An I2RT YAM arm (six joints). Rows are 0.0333 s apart.
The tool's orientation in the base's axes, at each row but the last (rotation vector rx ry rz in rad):
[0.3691, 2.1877, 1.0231]
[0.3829, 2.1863, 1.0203]
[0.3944, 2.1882, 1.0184]
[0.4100, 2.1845, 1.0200]
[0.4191, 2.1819, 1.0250]
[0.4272, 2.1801, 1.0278]
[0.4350, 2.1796, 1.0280]
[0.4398, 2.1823, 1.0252]
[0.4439, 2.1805, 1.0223]
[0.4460, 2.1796, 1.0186]
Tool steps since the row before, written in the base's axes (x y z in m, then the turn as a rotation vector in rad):
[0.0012, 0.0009, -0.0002, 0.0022, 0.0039, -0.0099]
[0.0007, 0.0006, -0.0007, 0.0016, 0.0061, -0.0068]
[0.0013, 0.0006, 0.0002, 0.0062, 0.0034, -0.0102]
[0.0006, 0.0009, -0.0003, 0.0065, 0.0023, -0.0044]
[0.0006, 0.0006, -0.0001, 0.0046, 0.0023, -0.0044]
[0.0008, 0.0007, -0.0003, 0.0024, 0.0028, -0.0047]
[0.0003, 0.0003, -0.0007, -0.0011, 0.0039, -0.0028]
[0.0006, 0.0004, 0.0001, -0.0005, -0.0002, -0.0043]
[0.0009, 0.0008, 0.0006, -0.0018, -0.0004, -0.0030]
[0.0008, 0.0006, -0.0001, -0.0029, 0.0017, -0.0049]
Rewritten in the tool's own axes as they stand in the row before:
[-0.0003, 0.0004, 0.0014, 0.0050, -0.0050, 0.0082]
[0.0001, -0.0002, 0.0011, 0.0051, -0.0013, 0.0076]
[-0.0007, 0.0005, 0.0011, 0.0019, -0.0056, 0.0109]
[0.0002, 0.0003, 0.0011, -0.0015, -0.0019, 0.0078]
[-0.0001, 0.0003, 0.0008, -0.0001, -0.0019, 0.0065]
[-0.0001, 0.0002, 0.0011, 0.0019, -0.0018, 0.0054]
[0.0003, -0.0003, 0.0007, 0.0041, 0.0003, 0.0026]
[-0.0003, 0.0003, 0.0006, 0.0021, -0.0035, 0.0015]
[-0.0005, 0.0010, 0.0008, 0.0024, -0.0026, -0.0001]
[-0.0002, 0.0003, 0.0009, 0.0051, -0.0028, 0.0011]

